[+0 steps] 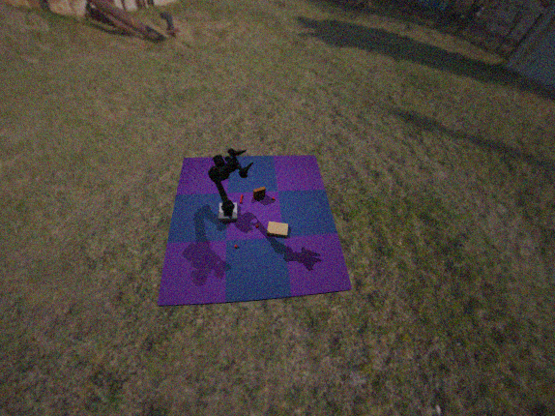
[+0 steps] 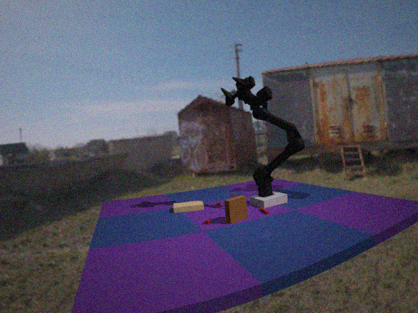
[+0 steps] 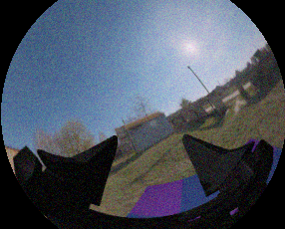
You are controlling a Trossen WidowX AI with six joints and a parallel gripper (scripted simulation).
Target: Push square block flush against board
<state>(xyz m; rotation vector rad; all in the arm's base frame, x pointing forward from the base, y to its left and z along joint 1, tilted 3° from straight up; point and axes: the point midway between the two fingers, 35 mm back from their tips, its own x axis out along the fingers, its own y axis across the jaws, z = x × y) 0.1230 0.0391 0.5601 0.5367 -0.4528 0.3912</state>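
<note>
Right now my gripper tip is 56 cm above the square block, 14 cm to the right of it and 7 cm short of it. Also, from my gripper tip: board 59 cm below, 20 cm ahead, 18 cm to the right.
</note>
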